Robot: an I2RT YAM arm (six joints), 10 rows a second.
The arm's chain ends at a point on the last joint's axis. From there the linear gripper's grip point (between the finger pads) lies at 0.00 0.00 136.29 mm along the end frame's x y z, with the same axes.
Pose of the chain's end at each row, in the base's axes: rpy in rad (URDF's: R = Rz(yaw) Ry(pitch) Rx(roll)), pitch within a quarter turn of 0, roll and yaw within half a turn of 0; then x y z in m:
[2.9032, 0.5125, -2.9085, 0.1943, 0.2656, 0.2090]
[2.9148, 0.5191, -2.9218, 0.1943, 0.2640, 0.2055]
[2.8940, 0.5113, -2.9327, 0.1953, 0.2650, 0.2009]
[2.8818, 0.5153, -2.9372, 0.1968, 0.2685, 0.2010]
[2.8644, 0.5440, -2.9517, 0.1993, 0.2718, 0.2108]
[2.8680, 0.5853, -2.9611, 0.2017, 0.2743, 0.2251]
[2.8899, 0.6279, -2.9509, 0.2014, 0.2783, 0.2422]
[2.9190, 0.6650, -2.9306, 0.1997, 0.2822, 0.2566]
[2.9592, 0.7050, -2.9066, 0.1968, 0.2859, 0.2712]
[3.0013, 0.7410, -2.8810, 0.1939, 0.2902, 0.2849]
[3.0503, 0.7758, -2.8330, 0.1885, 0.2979, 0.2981]
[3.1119, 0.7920, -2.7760, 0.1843, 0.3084, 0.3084]
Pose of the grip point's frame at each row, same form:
[2.9032, 0.5125, -2.9085, 0.2501, 0.3119, 0.0936]
[2.9148, 0.5191, -2.9218, 0.2519, 0.3083, 0.0902]
[2.8940, 0.5113, -2.9327, 0.2516, 0.3111, 0.0857]
[2.8818, 0.5153, -2.9372, 0.2533, 0.3160, 0.0864]
[2.8644, 0.5440, -2.9517, 0.2589, 0.3212, 0.0986]
[2.8680, 0.5853, -2.9611, 0.2664, 0.3235, 0.1157]
[2.8899, 0.6279, -2.9509, 0.2711, 0.3263, 0.1354]
[2.9190, 0.6650, -2.9306, 0.2736, 0.3288, 0.1520]
[2.9592, 0.7050, -2.9066, 0.2755, 0.3302, 0.1691]
[3.0013, 0.7410, -2.8810, 0.2770, 0.3321, 0.1853]
[3.0503, 0.7758, -2.8330, 0.2753, 0.3386, 0.2012]
[3.1119, 0.7920, -2.7760, 0.2734, 0.3468, 0.2127]

